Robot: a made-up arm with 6 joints. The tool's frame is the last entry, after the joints. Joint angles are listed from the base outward.
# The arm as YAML. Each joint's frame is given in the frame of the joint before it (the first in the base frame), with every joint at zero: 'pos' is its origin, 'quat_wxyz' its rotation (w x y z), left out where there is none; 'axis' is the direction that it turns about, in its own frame. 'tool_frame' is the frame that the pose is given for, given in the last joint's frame.
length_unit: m
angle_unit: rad
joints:
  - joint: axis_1
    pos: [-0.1, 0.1, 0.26]
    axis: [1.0, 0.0, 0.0]
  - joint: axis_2
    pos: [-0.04, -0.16, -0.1]
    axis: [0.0, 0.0, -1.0]
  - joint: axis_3
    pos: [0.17, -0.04, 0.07]
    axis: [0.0, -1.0, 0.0]
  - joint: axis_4
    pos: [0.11, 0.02, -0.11]
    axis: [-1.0, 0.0, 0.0]
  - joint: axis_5
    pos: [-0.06, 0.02, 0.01]
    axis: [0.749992, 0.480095, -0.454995]
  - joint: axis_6
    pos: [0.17, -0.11, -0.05]
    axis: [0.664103, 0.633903, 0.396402]
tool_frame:
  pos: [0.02, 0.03, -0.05]
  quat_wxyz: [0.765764, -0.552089, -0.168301, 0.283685]
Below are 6 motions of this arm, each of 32 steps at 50 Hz.
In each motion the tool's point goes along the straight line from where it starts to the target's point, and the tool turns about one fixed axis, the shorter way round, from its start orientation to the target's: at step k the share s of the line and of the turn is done. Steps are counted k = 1, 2, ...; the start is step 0. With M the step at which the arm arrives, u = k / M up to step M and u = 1 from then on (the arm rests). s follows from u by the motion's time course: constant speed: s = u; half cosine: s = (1 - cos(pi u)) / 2; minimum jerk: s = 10 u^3 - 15 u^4 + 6 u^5.
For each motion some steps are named. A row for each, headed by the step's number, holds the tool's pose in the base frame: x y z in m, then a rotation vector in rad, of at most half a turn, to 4 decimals.
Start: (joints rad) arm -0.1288 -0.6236 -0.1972 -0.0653 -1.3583 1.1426
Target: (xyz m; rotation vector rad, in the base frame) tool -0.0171 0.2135 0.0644 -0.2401 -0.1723 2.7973
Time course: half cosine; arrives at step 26
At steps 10, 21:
10: 0.0783 0.1836 0.1172 -0.9572 -0.3719 2.5625
21: -0.0046 0.2096 0.0713 -0.3371 -0.1997 2.7770

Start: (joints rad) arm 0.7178 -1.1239 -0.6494 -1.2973 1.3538 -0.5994
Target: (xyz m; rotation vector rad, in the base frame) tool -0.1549 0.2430 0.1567 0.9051 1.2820 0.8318
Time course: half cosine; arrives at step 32
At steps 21, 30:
21: -0.1860 0.2555 0.1564 0.8591 1.1607 1.0199
30: -0.1560 0.2435 0.1567 0.9035 1.2777 0.8388

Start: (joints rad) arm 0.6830 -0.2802 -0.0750 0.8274 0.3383 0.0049
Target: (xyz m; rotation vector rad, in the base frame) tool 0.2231 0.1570 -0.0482 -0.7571 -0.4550 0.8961
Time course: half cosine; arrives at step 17
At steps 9, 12, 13, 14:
9: 0.2373 0.1161 -0.0423 -0.9058 -0.4381 0.8151
12: 0.2293 0.1391 -0.0456 -0.8225 -0.4479 0.8612
13: 0.2272 0.1453 -0.0465 -0.8001 -0.4504 0.8733
14: 0.2254 0.1503 -0.0472 -0.7818 -0.4524 0.8830

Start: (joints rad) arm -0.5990 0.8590 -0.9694 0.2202 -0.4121 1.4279
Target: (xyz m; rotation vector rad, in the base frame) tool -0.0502 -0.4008 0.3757 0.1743 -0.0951 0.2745
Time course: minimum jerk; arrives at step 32
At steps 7, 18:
7: -0.0359 -0.3259 0.2526 0.0380 0.6573 0.4873
18: -0.0443 -0.3697 0.3247 0.1200 0.2160 0.3664

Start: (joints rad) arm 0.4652 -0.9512 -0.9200 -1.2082 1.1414 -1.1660
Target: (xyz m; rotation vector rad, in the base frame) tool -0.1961 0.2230 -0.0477 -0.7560 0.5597 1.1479
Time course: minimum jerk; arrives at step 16
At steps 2, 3, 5, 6, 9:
2: -0.2647 0.2170 0.0225 -0.2991 0.8506 1.3079
3: -0.2624 0.2172 0.0202 -0.3149 0.8414 1.3035
5: -0.2533 0.2180 0.0108 -0.3778 0.8040 1.2851
6: -0.2466 0.2186 0.0040 -0.4231 0.7765 1.2711
9: -0.2229 0.2206 -0.0203 -0.5822 0.6763 1.2168

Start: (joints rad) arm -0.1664 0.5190 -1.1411 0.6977 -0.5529 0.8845
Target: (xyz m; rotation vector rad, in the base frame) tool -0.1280 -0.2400 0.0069 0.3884 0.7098 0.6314
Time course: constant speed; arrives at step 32
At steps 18, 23, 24, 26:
18: -0.0751 -0.2280 0.0175 0.0857 0.8513 1.0331
23: -0.0940 -0.2323 0.0137 0.1972 0.8037 0.8909
24: -0.0978 -0.2332 0.0130 0.2191 0.7938 0.8623
26: -0.1053 -0.2349 0.0115 0.2623 0.7736 0.8049

